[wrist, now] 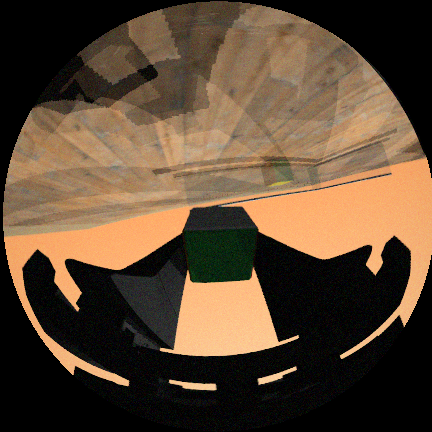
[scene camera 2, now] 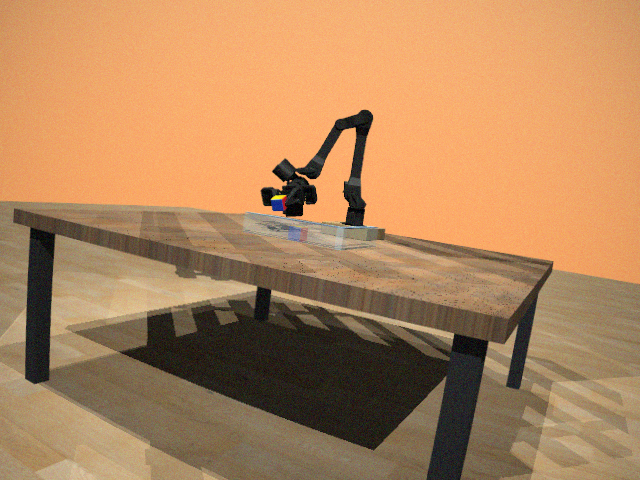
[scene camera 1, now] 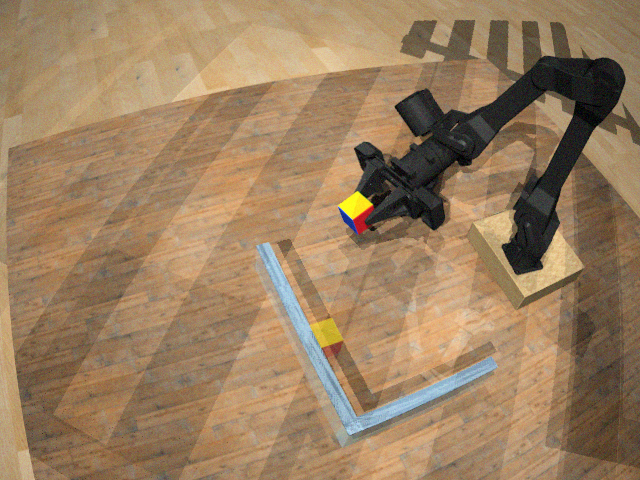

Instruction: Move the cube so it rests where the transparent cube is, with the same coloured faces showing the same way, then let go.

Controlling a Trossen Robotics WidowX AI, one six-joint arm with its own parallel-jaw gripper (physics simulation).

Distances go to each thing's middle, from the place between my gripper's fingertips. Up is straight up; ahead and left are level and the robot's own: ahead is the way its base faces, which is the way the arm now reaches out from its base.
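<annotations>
With the grey L-shaped frame (scene camera 2: 328,236), my gripper is 10 mm short of it, 150 mm to the right of it and 60 mm above it. There's also the transparent cube (scene camera 1: 328,336), and that cube is 90 mm ahead of my hand, 160 mm to the left of it and 70 mm below it.
</annotations>
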